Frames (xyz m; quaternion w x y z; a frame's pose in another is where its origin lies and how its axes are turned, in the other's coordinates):
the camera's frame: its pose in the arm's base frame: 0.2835 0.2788 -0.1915 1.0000 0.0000 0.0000 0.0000
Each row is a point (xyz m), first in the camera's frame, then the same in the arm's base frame.
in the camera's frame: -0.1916 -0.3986 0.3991
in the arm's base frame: 0.0919 -0.1198 0.2076
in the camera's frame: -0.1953 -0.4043 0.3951
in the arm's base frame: 0.0882 -0.1255 0.2036
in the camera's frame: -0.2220 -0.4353 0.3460
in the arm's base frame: 0.0615 -0.1565 0.1545
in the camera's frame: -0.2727 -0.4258 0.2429
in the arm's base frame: 0.0108 -0.1470 0.0514
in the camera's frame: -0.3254 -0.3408 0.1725
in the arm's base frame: -0.0419 -0.0620 -0.0190
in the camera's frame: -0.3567 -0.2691 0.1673
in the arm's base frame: -0.0732 0.0097 -0.0242
